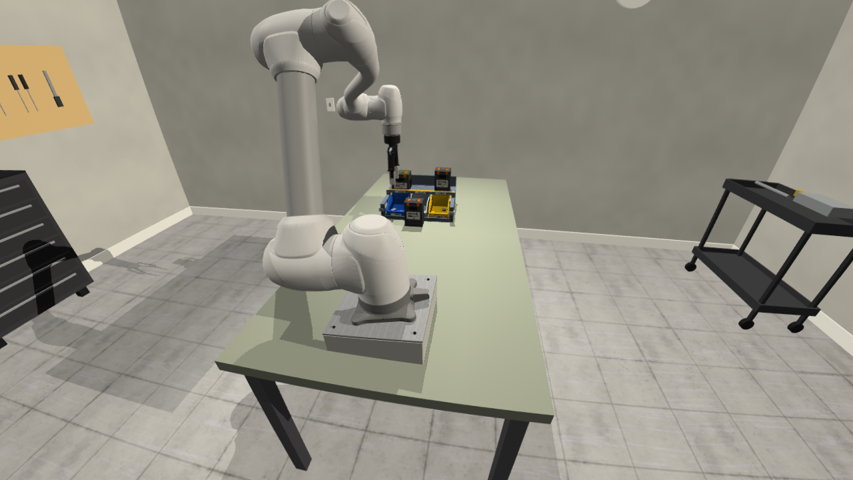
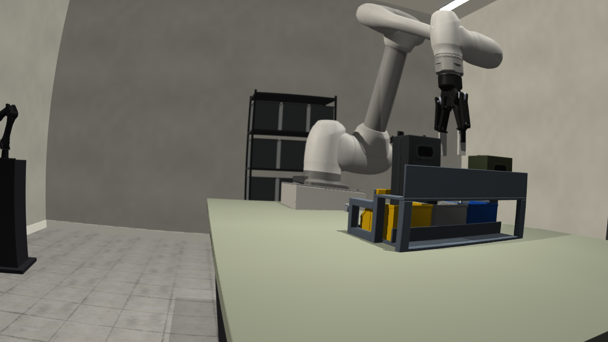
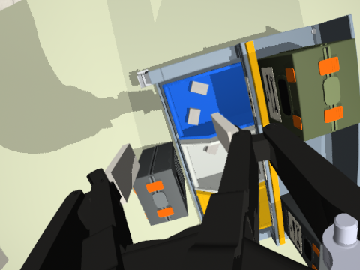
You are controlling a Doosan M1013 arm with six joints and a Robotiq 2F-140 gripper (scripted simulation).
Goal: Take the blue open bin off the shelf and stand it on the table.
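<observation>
Now: hand 8 cm short of the blue open bin, 1 cm to the left of it and 19 cm above it. Round my hand: yellow bin (5 cm ahead, 23 cm to the right, 19 cm below); then grey bin (6 cm ahead, 12 cm to the right, 19 cm below).
</observation>
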